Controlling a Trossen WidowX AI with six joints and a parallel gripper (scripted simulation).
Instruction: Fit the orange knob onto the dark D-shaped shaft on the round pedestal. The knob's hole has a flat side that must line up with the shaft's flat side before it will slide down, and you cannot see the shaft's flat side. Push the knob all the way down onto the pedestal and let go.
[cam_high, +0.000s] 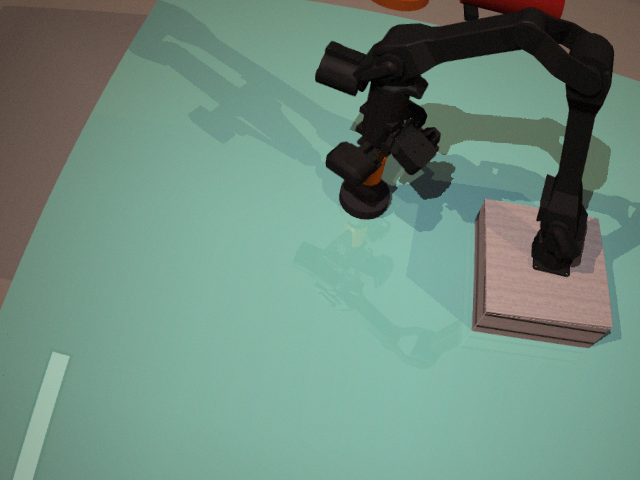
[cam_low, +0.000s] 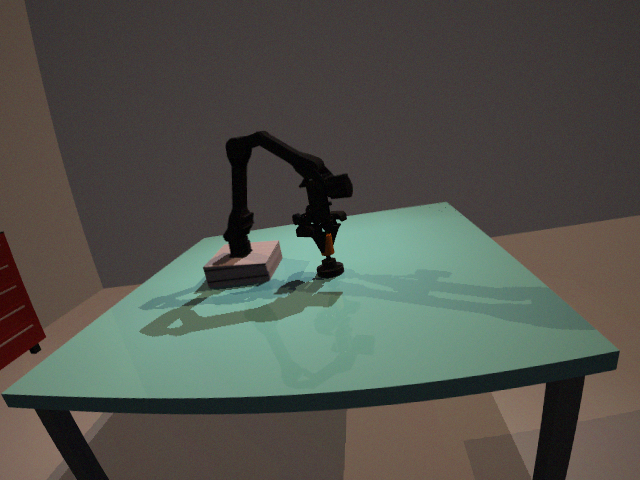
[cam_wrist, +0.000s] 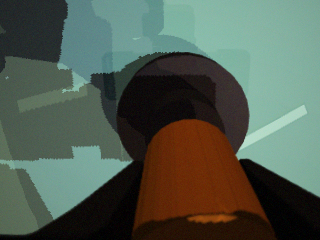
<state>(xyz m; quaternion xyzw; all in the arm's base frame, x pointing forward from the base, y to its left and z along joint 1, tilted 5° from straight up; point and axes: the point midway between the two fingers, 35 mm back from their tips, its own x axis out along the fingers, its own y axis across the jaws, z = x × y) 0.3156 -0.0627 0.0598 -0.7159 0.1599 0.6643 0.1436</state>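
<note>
The orange knob is 20 mm above my gripper tip. Also, from my gripper tip: dark round pedestal (40 mm below).
</note>
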